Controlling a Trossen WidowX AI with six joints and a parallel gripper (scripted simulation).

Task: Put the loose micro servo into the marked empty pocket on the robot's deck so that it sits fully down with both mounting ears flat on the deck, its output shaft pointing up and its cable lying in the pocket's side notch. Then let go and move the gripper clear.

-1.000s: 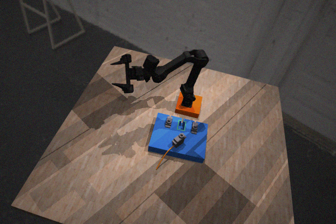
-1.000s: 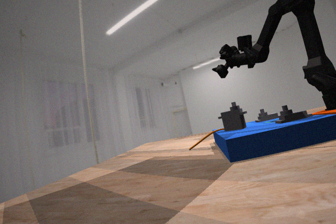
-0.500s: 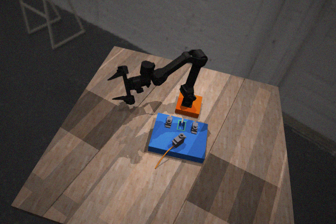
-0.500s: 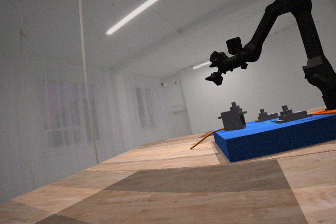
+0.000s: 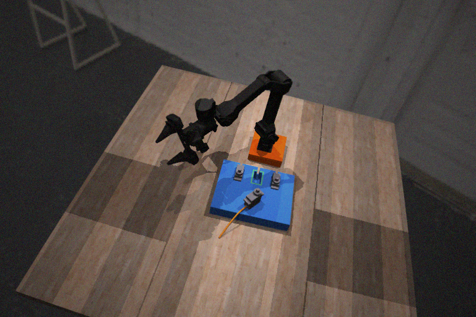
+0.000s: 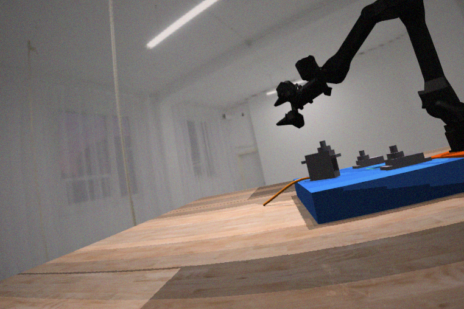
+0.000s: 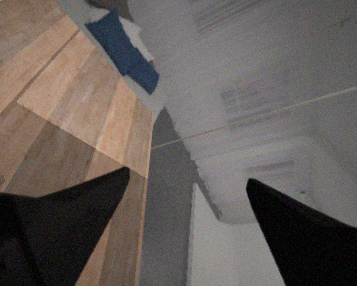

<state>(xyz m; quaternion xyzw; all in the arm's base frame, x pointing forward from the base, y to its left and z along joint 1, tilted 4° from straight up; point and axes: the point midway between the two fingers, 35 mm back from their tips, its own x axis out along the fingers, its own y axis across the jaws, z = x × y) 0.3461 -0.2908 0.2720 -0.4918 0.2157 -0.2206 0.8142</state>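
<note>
Now: gripper tip 330 mm to the right of the blue deck, 250 mm above it and 90 mm past it.
</note>
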